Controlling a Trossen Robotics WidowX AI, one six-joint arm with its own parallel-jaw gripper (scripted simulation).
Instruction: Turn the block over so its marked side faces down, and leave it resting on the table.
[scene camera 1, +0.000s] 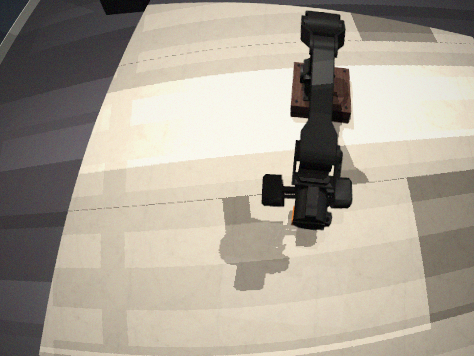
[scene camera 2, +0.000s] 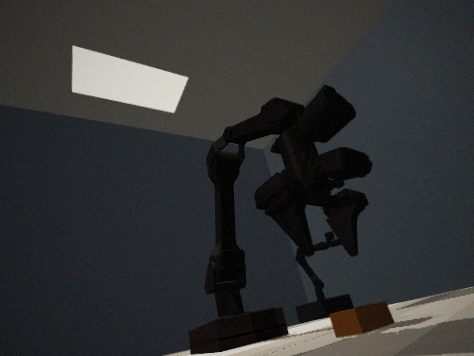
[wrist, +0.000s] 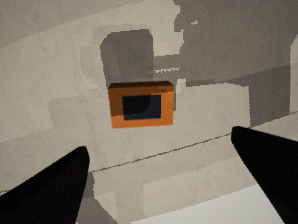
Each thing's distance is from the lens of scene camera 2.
gripper (scene camera 2: 333, 255): 0.38 m
orange block (scene camera 2: 360, 320): 0.35 m
